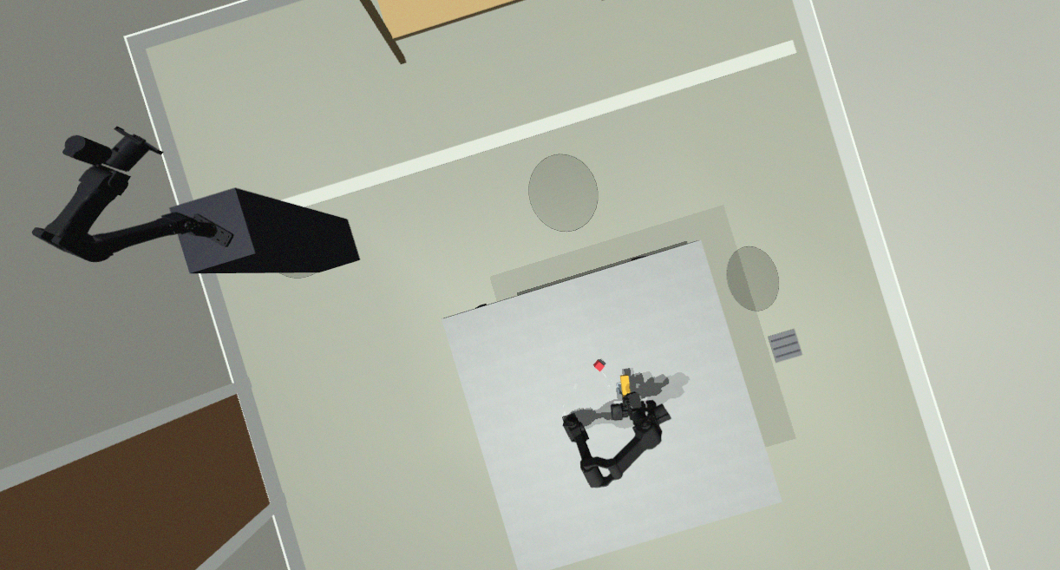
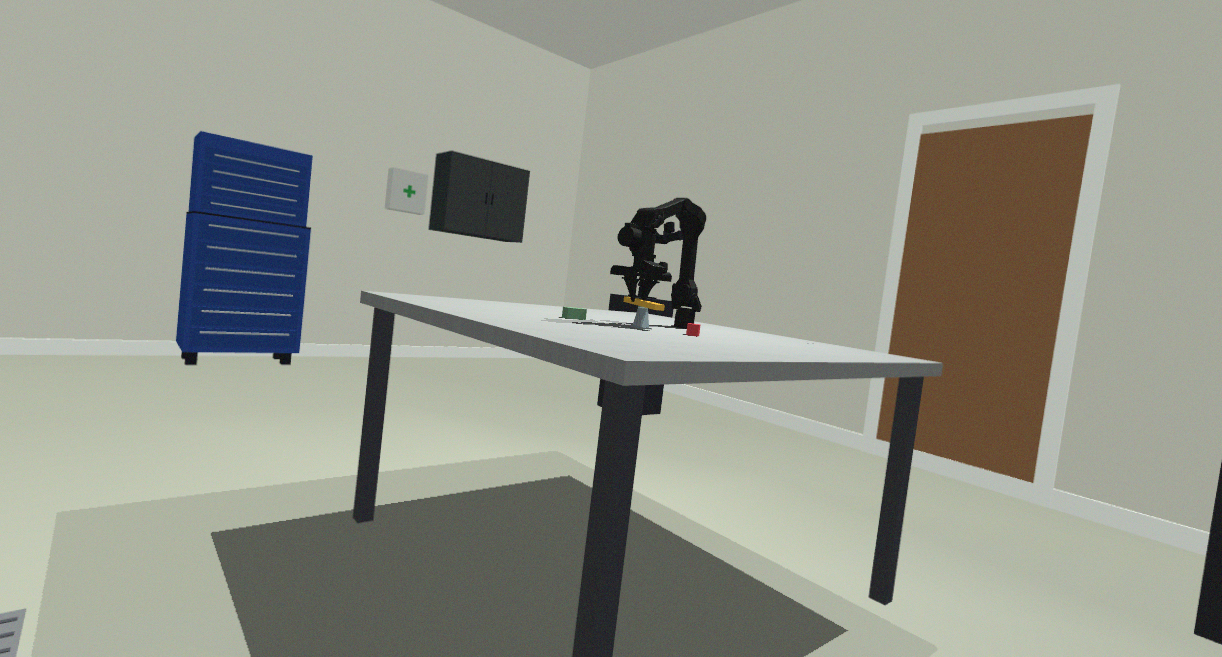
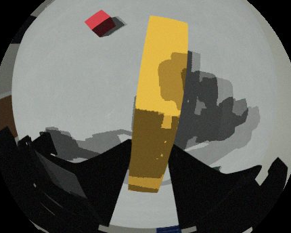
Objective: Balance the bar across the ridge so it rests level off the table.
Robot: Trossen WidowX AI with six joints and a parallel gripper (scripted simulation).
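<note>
The yellow bar is 30 mm to the left of my gripper tip and 10 mm ahead of it. From my gripper tip the other things lie so: green block: 140 mm to the right, 130 mm ahead, 60 mm below; then red block: 170 mm to the left, 70 mm behind, 60 mm below.
</note>
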